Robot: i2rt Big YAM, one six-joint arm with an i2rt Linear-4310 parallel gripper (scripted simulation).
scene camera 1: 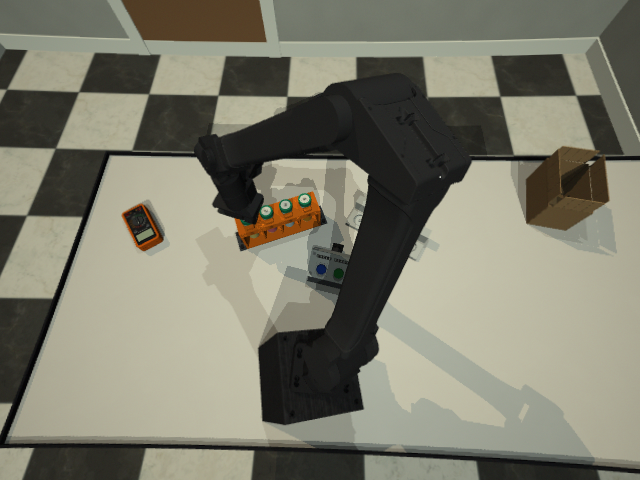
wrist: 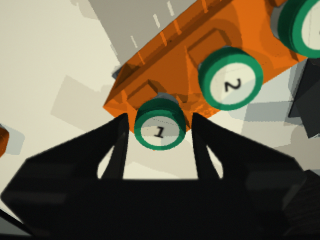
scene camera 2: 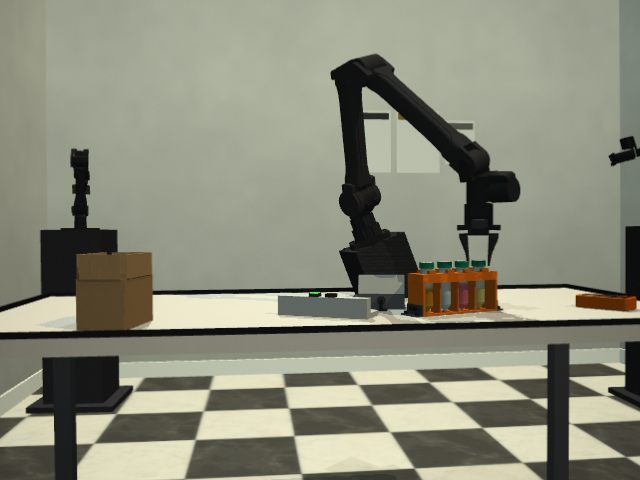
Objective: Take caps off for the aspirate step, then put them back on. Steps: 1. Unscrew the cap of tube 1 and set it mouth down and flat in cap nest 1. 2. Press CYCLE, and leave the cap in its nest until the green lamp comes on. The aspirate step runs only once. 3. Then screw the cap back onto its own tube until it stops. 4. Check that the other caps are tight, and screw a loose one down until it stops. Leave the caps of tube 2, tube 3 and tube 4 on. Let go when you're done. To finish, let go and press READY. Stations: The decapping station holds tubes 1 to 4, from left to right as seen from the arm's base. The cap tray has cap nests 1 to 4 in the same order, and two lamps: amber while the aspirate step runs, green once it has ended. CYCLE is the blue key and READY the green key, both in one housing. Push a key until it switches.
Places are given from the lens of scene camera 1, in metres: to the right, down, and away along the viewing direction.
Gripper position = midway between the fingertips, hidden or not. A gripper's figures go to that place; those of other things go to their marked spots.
my gripper (scene camera 1: 247,219): -0.19, -0.05, 0.85
cardboard box (scene camera 1: 555,178): 0.59, -0.15, 0.85
